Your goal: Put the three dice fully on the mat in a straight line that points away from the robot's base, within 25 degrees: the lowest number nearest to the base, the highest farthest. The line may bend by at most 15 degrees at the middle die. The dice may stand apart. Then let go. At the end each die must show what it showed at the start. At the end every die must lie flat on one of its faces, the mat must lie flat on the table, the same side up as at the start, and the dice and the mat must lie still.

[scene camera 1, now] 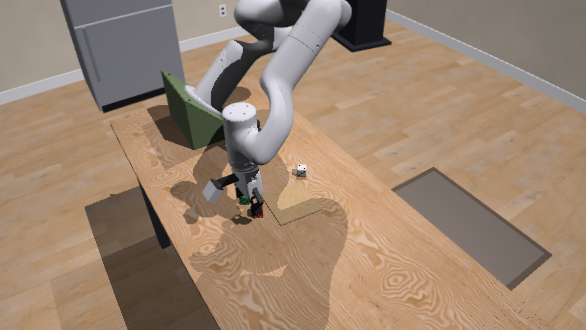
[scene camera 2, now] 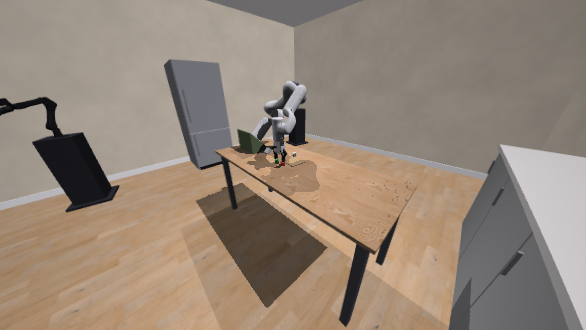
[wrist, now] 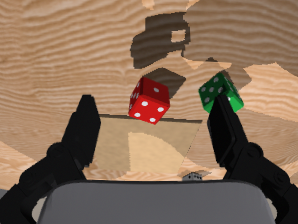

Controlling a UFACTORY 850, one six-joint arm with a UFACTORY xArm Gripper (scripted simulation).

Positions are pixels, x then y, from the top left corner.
Labels:
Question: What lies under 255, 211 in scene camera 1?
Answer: My gripper.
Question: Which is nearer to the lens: the red die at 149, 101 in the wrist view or the tan mat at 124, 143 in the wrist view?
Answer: The red die.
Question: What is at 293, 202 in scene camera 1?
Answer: A tan mat.

